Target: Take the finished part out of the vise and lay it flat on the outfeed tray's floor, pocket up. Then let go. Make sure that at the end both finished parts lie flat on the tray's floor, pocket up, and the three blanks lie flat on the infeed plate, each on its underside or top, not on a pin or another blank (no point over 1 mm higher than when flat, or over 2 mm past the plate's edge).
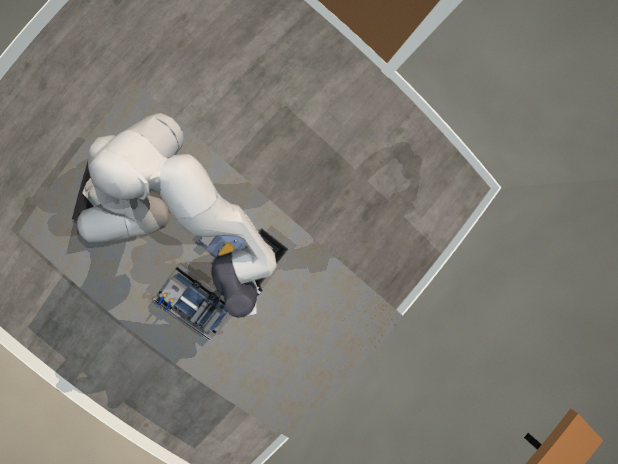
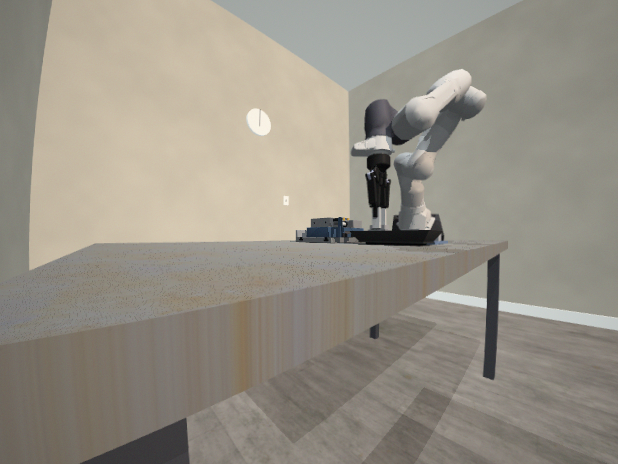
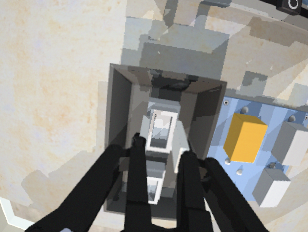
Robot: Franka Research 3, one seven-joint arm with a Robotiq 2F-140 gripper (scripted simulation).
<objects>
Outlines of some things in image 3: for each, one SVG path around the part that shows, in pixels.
The gripper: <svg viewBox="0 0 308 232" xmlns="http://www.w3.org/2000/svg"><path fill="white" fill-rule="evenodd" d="M24 231L88 232L119 177L120 171L128 171L124 230L120 232L214 232L210 211L206 211L205 200L221 232L269 232L218 160L213 157L206 157L205 160L197 158L197 155L192 151L190 142L186 138L181 121L176 121L171 143L174 172L177 173L175 181L177 182L176 227L164 228L152 224L146 168L150 116L144 115L140 133L135 133L134 137L132 137L130 148L123 149L117 144L109 145L61 205Z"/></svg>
An orange block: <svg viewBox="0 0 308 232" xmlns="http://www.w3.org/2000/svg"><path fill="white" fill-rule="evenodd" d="M234 113L223 149L230 161L254 163L268 125L256 116Z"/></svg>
A finished part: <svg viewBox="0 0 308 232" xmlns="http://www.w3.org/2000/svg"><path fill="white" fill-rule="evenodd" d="M149 97L147 116L150 116L147 150L169 153L172 149L172 138L181 106L177 101Z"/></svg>
</objects>
